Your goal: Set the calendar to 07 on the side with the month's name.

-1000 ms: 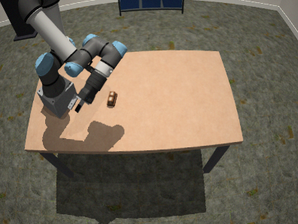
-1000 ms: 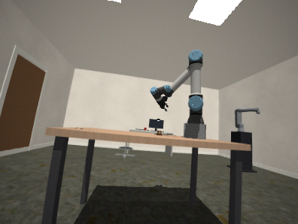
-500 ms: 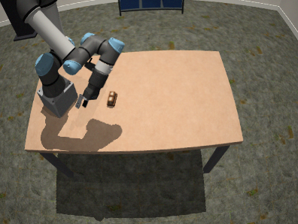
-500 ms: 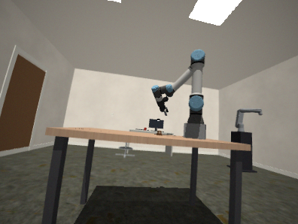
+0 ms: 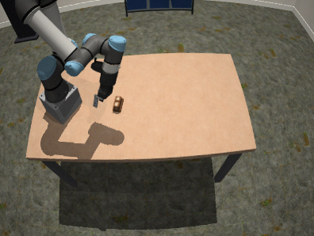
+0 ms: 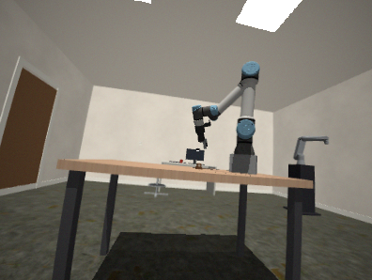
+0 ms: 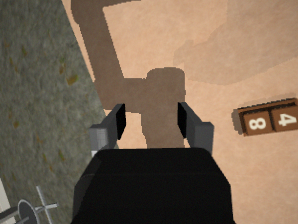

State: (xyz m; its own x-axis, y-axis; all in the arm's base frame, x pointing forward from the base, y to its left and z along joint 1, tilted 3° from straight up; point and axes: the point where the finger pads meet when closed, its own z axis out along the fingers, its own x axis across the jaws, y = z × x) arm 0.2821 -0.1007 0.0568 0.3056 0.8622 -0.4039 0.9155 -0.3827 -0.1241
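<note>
Now: the brown calendar tray 5 cm ahead of my hand, 10 cm to the left of it and 18 cm below it.
</note>
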